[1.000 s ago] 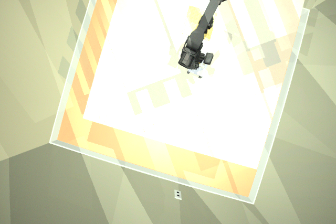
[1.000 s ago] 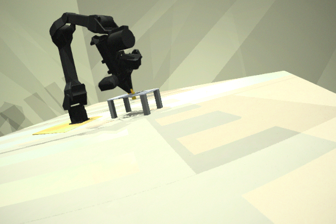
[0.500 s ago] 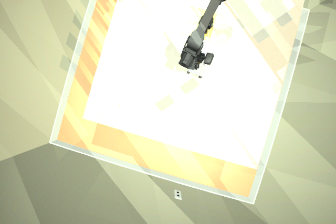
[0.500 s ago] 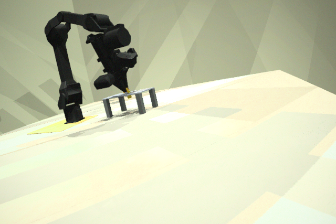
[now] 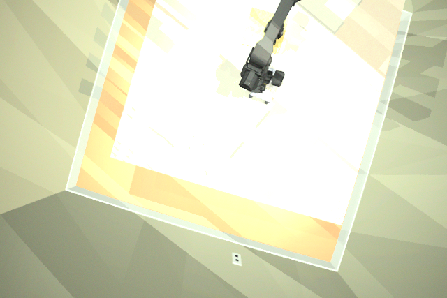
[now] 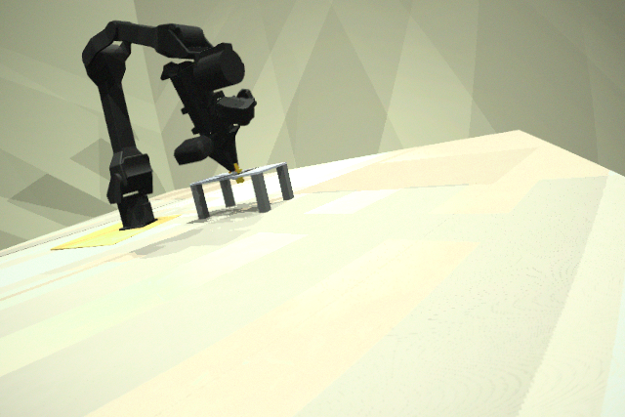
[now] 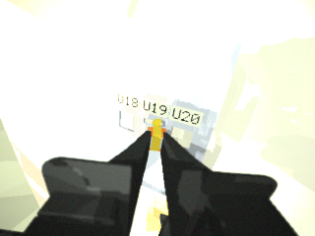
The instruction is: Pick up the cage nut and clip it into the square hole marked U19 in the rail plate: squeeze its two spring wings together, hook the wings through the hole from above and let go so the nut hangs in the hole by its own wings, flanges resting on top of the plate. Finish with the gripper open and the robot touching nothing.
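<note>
The yellow cage nut lies 1 cm below my gripper tip.
</note>
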